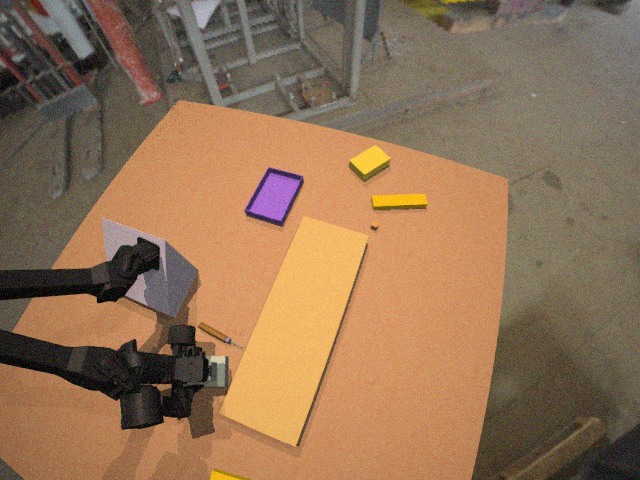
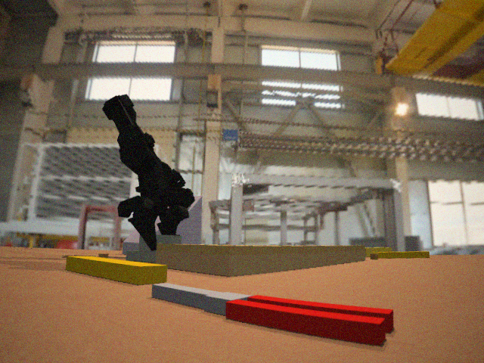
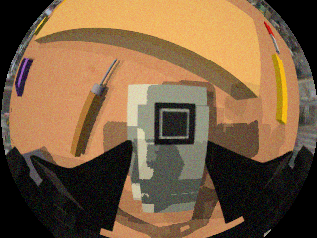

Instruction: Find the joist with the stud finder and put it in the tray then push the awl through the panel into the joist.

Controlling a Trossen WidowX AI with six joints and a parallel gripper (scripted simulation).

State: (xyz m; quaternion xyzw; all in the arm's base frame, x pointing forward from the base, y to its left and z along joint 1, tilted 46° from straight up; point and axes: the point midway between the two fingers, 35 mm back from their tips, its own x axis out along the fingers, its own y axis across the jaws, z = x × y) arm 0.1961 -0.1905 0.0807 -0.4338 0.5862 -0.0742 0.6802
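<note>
The stud finder is 20 mm above my gripper tip and 10 mm ahead of it. Round my gripper tip: yellow block: 720 mm to the left, 180 mm ahead, 10 mm below; awl: 90 mm to the left, 20 mm below, 10 mm ahead; purple tray: 510 mm to the left, 50 mm behind, 10 mm below.
</note>
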